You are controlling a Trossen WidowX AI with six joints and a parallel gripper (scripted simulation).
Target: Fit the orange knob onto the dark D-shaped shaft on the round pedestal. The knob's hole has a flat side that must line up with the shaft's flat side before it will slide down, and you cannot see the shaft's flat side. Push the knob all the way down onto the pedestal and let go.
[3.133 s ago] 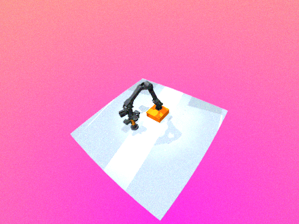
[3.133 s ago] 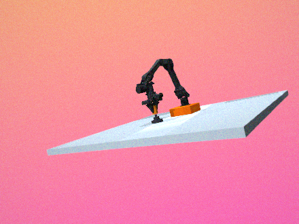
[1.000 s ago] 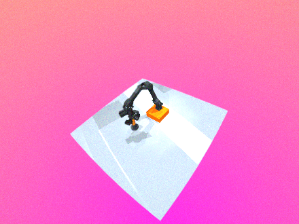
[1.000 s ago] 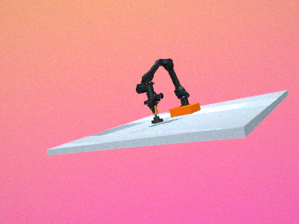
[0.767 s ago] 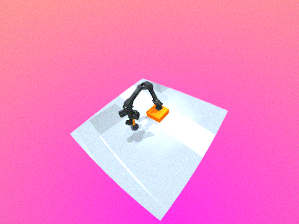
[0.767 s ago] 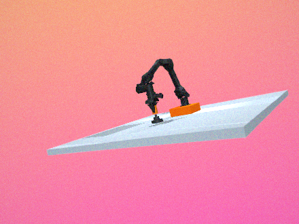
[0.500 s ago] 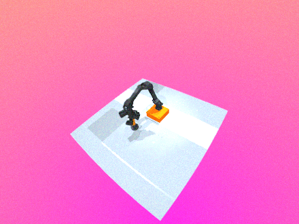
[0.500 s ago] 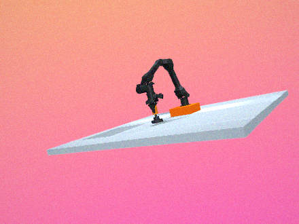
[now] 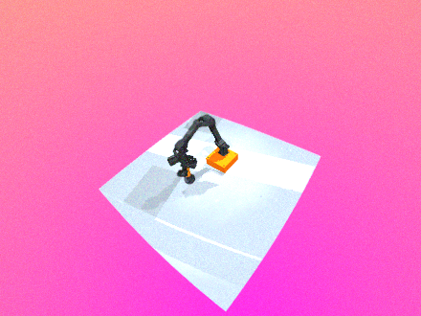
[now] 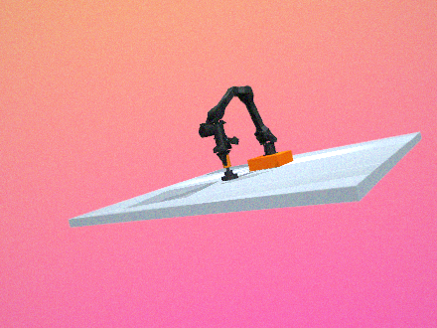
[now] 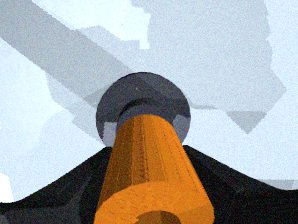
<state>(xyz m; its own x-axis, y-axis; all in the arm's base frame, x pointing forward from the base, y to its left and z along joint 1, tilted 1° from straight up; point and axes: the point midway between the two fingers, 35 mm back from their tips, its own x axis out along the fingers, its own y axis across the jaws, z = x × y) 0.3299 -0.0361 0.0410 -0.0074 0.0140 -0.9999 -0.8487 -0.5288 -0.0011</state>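
Now: the orange knob 2 cm above my gripper tip. Also, from my gripper tip: pedestal: 4 cm below.
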